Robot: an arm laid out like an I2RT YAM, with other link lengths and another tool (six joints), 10 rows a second.
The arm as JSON. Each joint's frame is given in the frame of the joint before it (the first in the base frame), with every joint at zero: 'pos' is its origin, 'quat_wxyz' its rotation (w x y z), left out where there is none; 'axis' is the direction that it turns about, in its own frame. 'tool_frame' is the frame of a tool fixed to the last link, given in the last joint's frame.
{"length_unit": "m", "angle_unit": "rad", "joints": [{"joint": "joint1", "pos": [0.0, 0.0, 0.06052], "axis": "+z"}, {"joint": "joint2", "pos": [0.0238, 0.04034, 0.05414], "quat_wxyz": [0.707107, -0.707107, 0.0, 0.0], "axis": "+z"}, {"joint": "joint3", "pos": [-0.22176, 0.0, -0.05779], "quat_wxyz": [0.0, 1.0, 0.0, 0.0], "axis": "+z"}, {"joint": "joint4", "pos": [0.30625, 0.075, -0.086], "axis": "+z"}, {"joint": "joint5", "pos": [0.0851, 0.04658, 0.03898], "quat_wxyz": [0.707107, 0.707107, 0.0, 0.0], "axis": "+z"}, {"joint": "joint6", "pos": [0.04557, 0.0, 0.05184], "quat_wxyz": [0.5, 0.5, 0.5, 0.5], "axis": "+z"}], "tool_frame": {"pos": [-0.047, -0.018, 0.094], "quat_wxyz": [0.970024, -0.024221, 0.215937, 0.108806]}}
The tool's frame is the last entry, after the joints.
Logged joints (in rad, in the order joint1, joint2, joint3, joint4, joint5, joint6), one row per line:
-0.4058, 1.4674, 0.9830, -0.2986, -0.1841, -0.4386
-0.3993, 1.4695, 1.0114, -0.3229, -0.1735, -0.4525
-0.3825, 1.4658, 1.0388, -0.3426, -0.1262, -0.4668
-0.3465, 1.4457, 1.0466, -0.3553, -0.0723, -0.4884
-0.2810, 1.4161, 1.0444, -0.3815, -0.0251, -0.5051
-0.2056, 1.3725, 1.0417, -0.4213, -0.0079, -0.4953
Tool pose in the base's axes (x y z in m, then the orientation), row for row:
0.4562, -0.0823, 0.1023, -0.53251, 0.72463, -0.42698, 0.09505
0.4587, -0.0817, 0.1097, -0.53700, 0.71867, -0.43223, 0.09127
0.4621, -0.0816, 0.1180, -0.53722, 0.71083, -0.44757, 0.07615
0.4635, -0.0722, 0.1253, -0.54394, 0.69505, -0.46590, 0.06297
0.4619, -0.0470, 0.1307, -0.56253, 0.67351, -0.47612, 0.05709
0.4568, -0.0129, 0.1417, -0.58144, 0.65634, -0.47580, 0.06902
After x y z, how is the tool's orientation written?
As a quaternion, x y z w.
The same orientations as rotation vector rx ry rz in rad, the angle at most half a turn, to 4 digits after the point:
-1.5787, 2.1483, -1.2658
-1.5955, 2.1353, -1.2842
-1.6105, 2.1310, -1.3417
-1.6436, 2.1001, -1.4078
-1.7058, 2.0423, -1.4437
-1.7505, 1.9760, -1.4325

